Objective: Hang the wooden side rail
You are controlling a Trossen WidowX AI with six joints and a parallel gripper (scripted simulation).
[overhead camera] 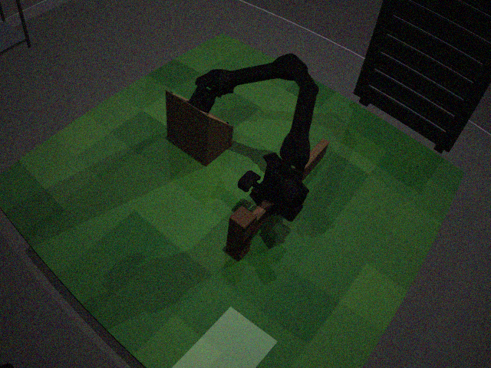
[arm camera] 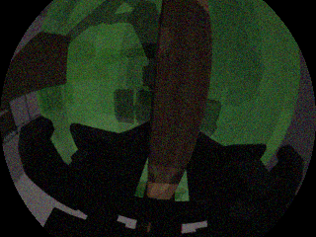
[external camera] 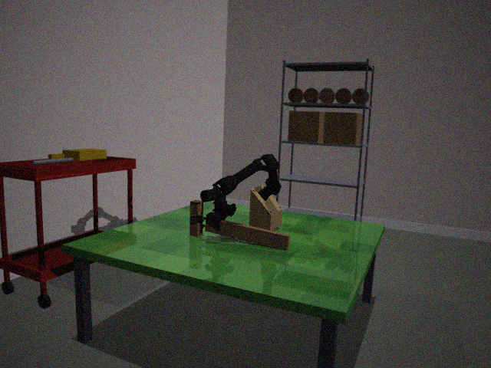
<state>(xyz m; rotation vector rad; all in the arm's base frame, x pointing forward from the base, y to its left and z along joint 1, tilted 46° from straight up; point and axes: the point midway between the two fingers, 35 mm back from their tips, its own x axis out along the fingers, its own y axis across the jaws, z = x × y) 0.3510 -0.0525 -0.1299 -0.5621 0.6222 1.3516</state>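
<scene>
Right now the headboard post is 13 cm to the right of my gripper tip, 4 cm above it and 1 cm behind it.
</scene>
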